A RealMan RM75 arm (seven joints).
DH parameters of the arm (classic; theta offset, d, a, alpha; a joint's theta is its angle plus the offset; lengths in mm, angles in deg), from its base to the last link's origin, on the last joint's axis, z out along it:
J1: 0 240.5 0 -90
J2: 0 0 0 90
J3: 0 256 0 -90
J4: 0 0 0 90
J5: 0 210 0 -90
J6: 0 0 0 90
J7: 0 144 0 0
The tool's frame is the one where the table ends.
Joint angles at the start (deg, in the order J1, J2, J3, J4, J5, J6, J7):
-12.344 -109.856 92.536 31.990 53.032 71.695 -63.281
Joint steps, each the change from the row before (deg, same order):
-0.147 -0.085 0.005 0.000 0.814 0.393 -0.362
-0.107 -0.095 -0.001 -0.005 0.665 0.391 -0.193
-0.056 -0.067 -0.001 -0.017 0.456 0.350 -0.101
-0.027 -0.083 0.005 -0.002 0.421 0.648 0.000
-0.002 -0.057 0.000 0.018 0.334 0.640 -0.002
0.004 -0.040 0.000 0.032 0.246 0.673 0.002
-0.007 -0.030 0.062 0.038 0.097 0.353 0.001
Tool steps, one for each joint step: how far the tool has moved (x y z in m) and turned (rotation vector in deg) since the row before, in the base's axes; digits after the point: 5 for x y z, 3 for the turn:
0.00121 -0.00109 -0.00178 -0.852 0.031 -0.402
0.00114 -0.00110 -0.00158 -0.683 0.011 -0.428
0.00081 -0.00101 -0.00108 -0.491 -0.029 -0.339
0.00144 -0.00154 -0.00104 -0.541 -0.214 -0.584
0.00133 -0.00146 -0.00069 -0.468 -0.249 -0.540
0.00142 -0.00137 -0.00040 -0.415 -0.315 -0.542
0.00097 -0.00074 -0.00038 -0.249 -0.186 -0.324

